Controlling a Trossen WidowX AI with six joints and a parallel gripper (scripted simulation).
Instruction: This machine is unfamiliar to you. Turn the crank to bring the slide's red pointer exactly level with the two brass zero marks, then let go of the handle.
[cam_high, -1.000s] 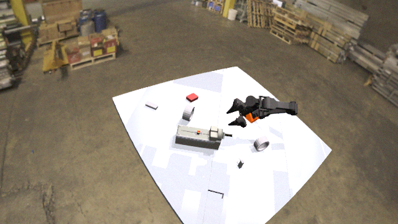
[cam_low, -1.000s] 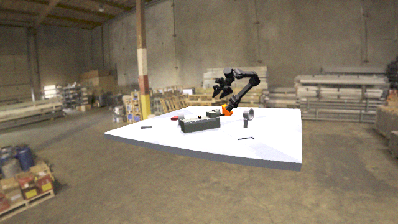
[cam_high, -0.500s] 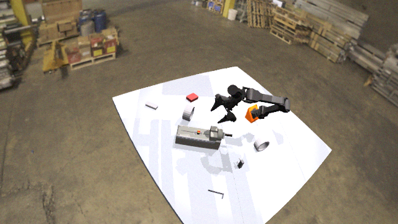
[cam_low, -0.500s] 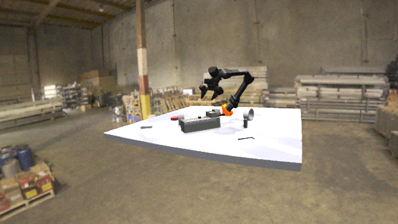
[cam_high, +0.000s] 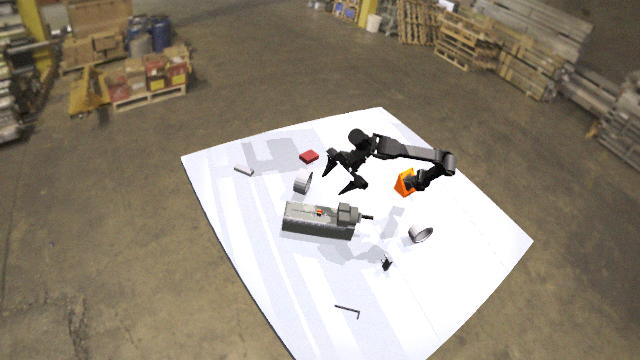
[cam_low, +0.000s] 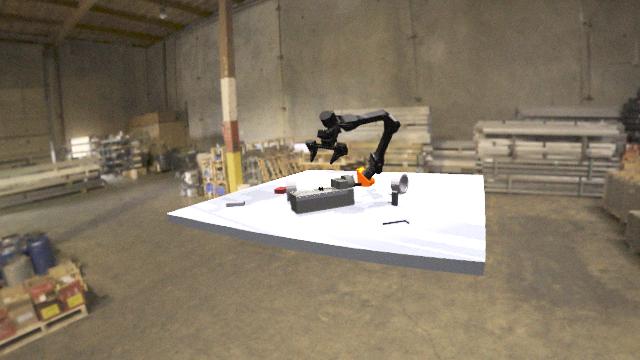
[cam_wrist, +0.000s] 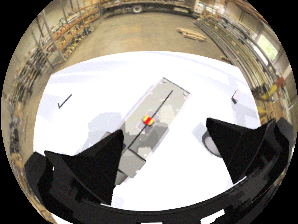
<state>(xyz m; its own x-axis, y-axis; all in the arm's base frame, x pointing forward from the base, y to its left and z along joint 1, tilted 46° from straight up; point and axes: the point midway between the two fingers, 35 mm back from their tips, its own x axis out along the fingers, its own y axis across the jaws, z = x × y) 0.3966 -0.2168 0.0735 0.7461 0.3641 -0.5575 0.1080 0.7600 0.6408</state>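
Right now my gripper tip is 13 cm to the right of the dark crank handle, 11 cm above it and 10 cm past it. The rest, counted from my gripper tip: grey bar 40 cm to the right, 18 cm below, 9 cm ahead; then red pointer 10 cm below, 4 cm ahead, 1 cm to the left; then small clip 31 cm to the left, 16 cm below, 3 cm behind.
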